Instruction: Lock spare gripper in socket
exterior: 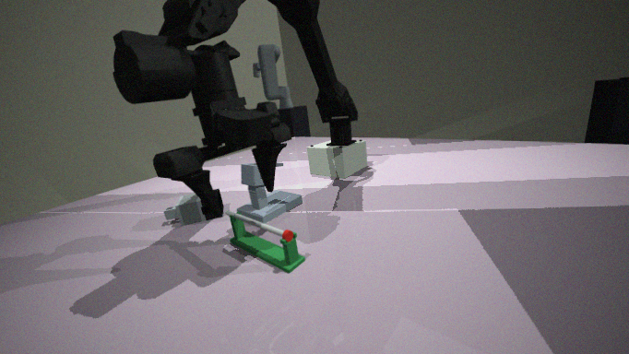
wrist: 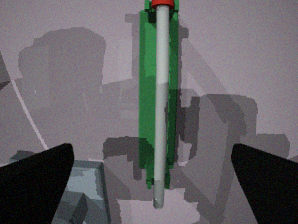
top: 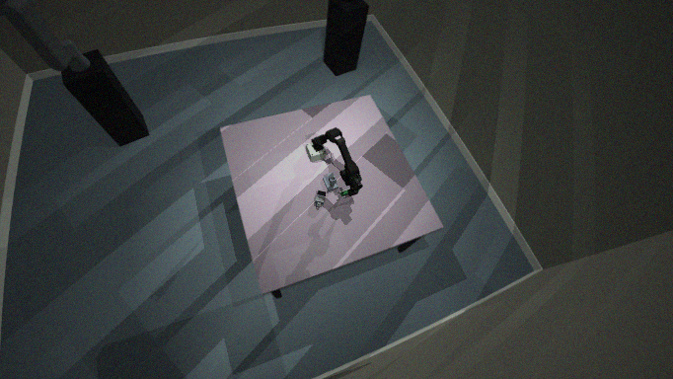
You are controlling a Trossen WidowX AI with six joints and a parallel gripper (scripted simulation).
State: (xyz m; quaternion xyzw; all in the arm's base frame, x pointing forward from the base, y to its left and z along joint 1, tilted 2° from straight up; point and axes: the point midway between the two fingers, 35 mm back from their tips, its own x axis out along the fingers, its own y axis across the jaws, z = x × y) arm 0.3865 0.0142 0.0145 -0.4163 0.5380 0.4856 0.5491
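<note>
My gripper tip is 10 mm short of the green cradle, 20 mm to the right of it and 50 mm above it. From my gripper tip the other things lie so: spare gripper: 30 mm behind, 200 mm to the right, 50 mm below; then grey mount: 110 mm behind, 60 mm to the right, 20 mm below.
</note>
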